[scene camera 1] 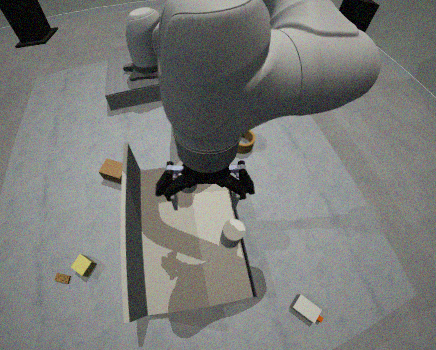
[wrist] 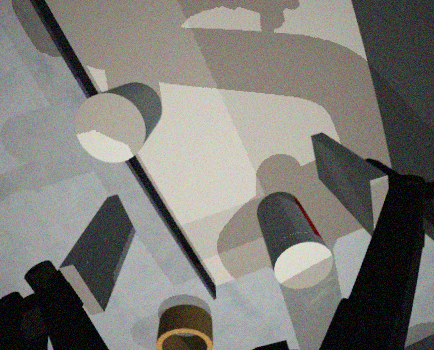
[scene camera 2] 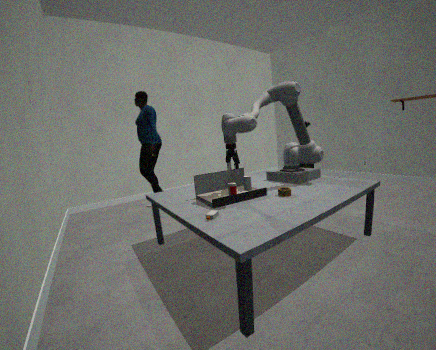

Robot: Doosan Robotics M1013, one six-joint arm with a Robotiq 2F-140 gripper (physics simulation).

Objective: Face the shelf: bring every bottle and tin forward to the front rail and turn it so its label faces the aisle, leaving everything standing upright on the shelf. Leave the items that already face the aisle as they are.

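Frame: origin at the arm's base, x left, y back, z up, level; metres.
Seen in the pictures: gripper, fingertip midpoint: [scene camera 1: 204, 203] [wrist: 218, 186] [scene camera 2: 233, 172]; arm's base, link origin: [scene camera 1: 151, 69] [scene camera 2: 292, 170].
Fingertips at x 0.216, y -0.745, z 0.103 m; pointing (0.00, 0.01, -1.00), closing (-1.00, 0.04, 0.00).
Observation:
Pixels of each thing's top centre, then the offset from my fingertips to it. "spot": a spot on its surface instead.
- grey back panel, surface spot: [scene camera 1: 134, 240] [scene camera 2: 217, 180] spot: dx -0.187, dy -0.062, dz -0.076 m
- dark front rail, top centre: [wrist: 129, 165] [scene camera 1: 237, 218] [scene camera 2: 241, 193] dx +0.100, dy +0.002, dz -0.134 m
- tin, top centre: [wrist: 110, 129] [scene camera 1: 234, 229] [scene camera 2: 231, 183] dx +0.072, dy -0.051, dz -0.060 m
- taller grey cylinder, top centre: [wrist: 303, 266] [scene camera 2: 246, 176] dx -0.045, dy +0.136, dz -0.050 m
- orange ring, top centre: [wrist: 184, 347] [scene camera 1: 243, 136] [scene camera 2: 284, 188] dx +0.169, dy +0.328, dz -0.144 m
- brown box, top centre: [scene camera 1: 112, 168] dx -0.309, dy +0.211, dz -0.144 m
- yellow block, top centre: [scene camera 1: 80, 264] dx -0.374, dy -0.113, dz -0.156 m
- small brown piece, top centre: [scene camera 1: 61, 278] dx -0.450, dy -0.151, dz -0.186 m
- white box, top centre: [scene camera 1: 310, 310] [scene camera 2: 211, 213] dx +0.282, dy -0.291, dz -0.166 m
The tray-like shelf [scene camera 1: 160, 297] has a grey back panel [scene camera 1: 134, 240] [scene camera 2: 215, 183] and a dark front rail [scene camera 1: 247, 267] [scene camera 2: 240, 197] [wrist: 170, 222]. A tin [scene camera 1: 233, 230] [scene camera 2: 232, 189] [wrist: 112, 127] with a pale top stands upright at the rail; its red label faces the aisle in scene camera 2. A taller grey cylinder [scene camera 2: 247, 183] [wrist: 280, 225] stands upright farther back, near the shelf's end; a red sliver shows on its back-panel side in the wrist view. My gripper [scene camera 1: 205, 202] [scene camera 2: 232, 166] [wrist: 218, 186] is open and empty, above the shelf; the arm and gripper mostly hide the cylinder in scene camera 1.
An orange ring [scene camera 1: 245, 149] [scene camera 2: 284, 192] [wrist: 185, 316] lies off the shelf's end near the cylinder. A brown box [scene camera 1: 111, 170], yellow block [scene camera 1: 83, 265] and small brown piece [scene camera 1: 63, 278] lie behind the back panel. A white box [scene camera 1: 307, 308] [scene camera 2: 212, 215] with an orange end lies in front.

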